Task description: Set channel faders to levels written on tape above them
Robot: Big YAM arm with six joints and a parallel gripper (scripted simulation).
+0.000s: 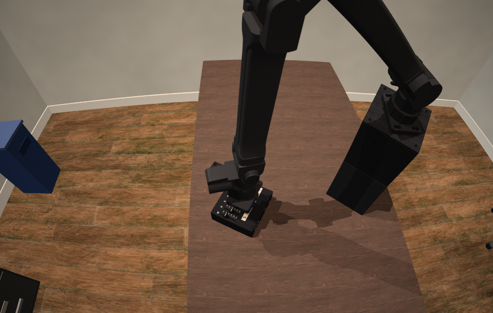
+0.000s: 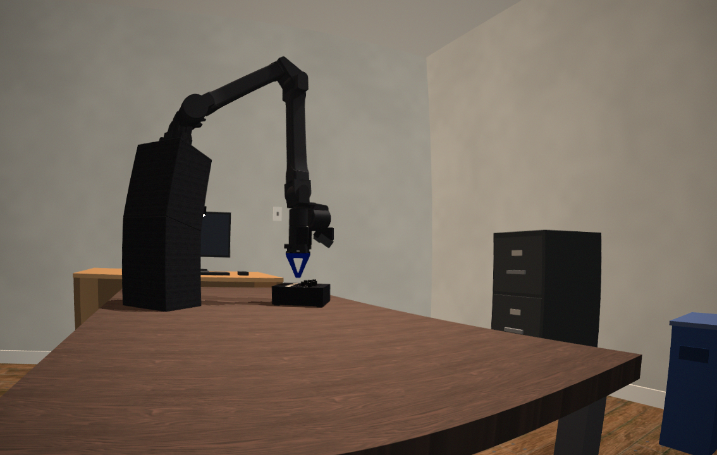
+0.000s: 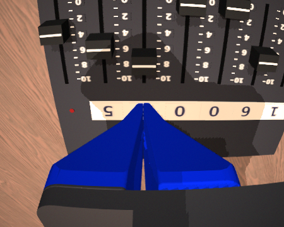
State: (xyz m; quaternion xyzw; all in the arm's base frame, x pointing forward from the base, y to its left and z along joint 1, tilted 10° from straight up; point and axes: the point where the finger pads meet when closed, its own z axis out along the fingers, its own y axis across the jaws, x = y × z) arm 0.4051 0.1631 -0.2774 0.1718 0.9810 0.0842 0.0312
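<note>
Right now the fader 5 is 2 cm below my hand, 2 cm ahead of it and 1 cm to the right of it. From my hand the other things lie so: fader 4: 4 cm to the right, 4 cm ahead, 2 cm below; then fader 6: 4 cm ahead, 2 cm below, 1 cm to the left; then master fader: 5 cm ahead, 3 cm to the left, 2 cm below.
</note>
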